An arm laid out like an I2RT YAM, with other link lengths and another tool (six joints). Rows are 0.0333 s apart.
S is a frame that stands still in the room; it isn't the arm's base.
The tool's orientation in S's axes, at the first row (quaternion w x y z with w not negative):
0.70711 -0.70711 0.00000 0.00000
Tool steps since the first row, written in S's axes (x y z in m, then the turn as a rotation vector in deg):
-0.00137 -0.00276 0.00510 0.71 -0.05 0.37
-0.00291 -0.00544 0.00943 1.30 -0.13 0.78
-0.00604 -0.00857 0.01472 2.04 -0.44 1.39
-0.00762 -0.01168 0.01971 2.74 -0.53 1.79
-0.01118 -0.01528 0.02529 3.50 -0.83 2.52
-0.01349 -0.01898 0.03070 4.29 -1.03 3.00
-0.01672 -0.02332 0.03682 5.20 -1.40 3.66
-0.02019 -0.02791 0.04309 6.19 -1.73 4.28
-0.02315 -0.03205 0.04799 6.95 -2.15 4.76
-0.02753 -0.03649 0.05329 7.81 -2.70 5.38
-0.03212 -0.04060 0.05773 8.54 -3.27 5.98
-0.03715 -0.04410 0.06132 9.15 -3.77 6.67
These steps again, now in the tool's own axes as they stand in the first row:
-0.00137 -0.00510 -0.00276 0.71 -0.37 -0.05
-0.00291 -0.00943 -0.00544 1.30 -0.78 -0.13
-0.00604 -0.01472 -0.00857 2.04 -1.39 -0.44
-0.00762 -0.01971 -0.01168 2.74 -1.79 -0.53
-0.01118 -0.02529 -0.01528 3.50 -2.52 -0.83
-0.01349 -0.03070 -0.01898 4.29 -3.00 -1.03
-0.01672 -0.03682 -0.02332 5.20 -3.66 -1.40
-0.02019 -0.04309 -0.02791 6.19 -4.28 -1.73
-0.02315 -0.04799 -0.03205 6.95 -4.76 -2.15
-0.02753 -0.05329 -0.03649 7.81 -5.38 -2.70
-0.03212 -0.05773 -0.04060 8.54 -5.98 -3.27
-0.03715 -0.06132 -0.04410 9.15 -6.67 -3.77

